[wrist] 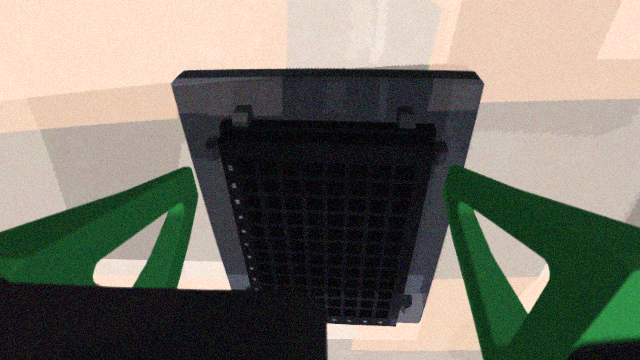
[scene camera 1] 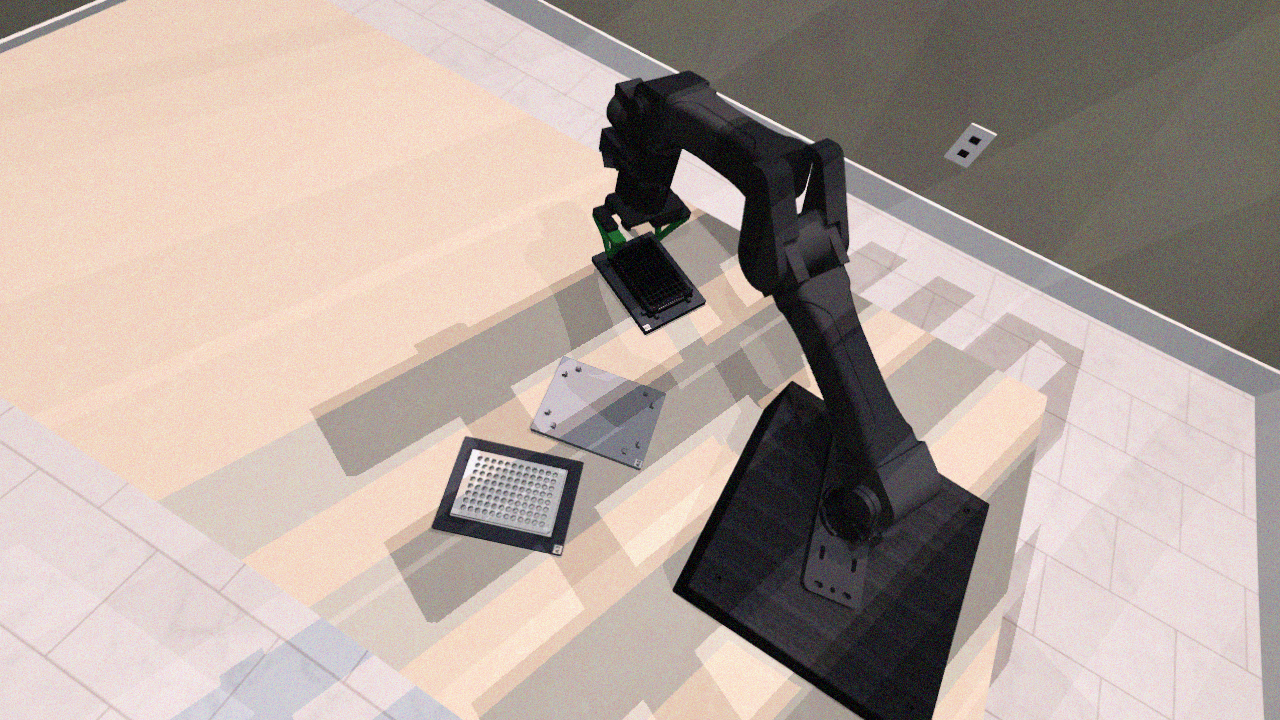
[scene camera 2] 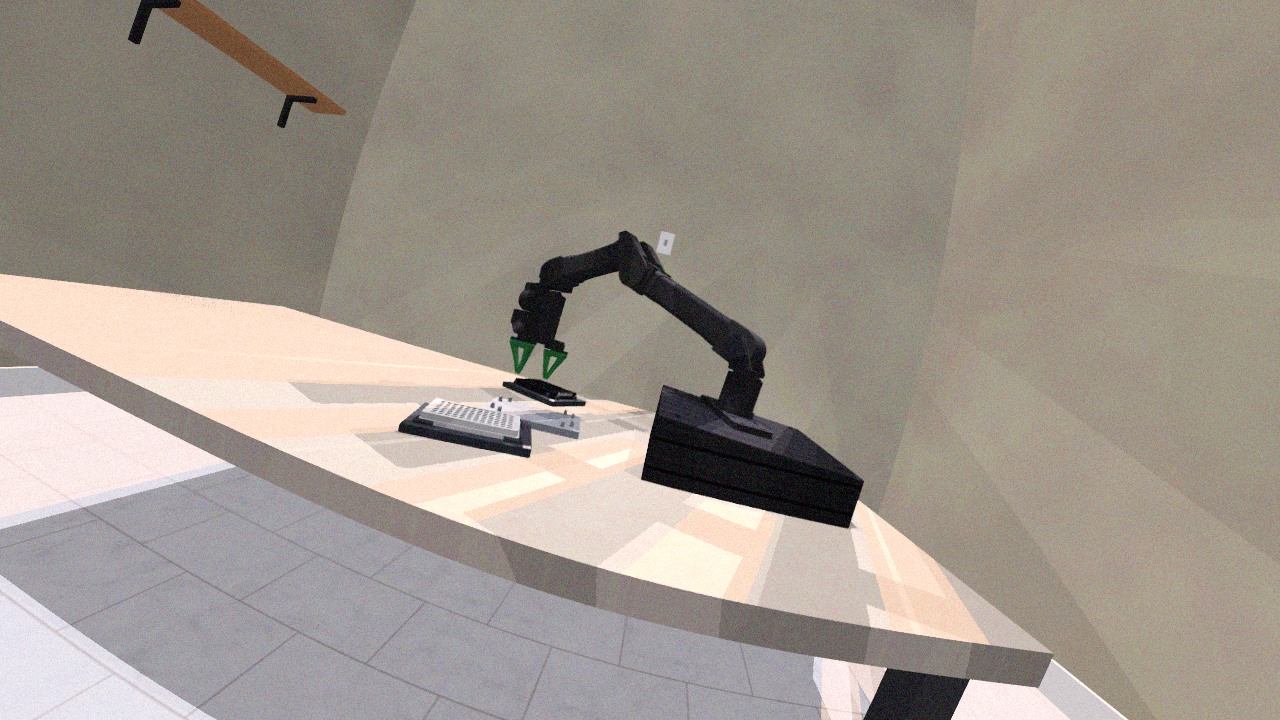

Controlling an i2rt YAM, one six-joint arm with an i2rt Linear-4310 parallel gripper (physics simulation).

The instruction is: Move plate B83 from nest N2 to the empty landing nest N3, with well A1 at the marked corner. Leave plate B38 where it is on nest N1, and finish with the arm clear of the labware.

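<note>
The black plate B83 (scene camera 1: 650, 273) (scene camera 2: 544, 388) (wrist: 325, 225) lies in dark nest N2 (scene camera 1: 639, 315) (wrist: 325, 95); its label does not show. My gripper (scene camera 1: 635, 246) (scene camera 2: 533, 375) (wrist: 320, 180) is open and empty, pointing down a little above the plate. In the wrist view one green fingertip is on each side of it, near the nest's long edges; the palm hides a near corner. Grey nest N3 (scene camera 1: 599, 411) (scene camera 2: 546, 419) is empty, with several small posts and a white mark at one corner. The white plate B38 (scene camera 1: 510, 490) (scene camera 2: 469, 417) lies in dark nest N1 (scene camera 1: 501, 536) (scene camera 2: 465, 437).
N3 stands between N2 and N1. The black robot base (scene camera 1: 742, 537) (scene camera 2: 751, 474) is on the table to the right of the nests in both scene views. The table's edge (scene camera 2: 626, 595) runs along the front. A wooden shelf (scene camera 2: 259, 62) is high on the wall.
</note>
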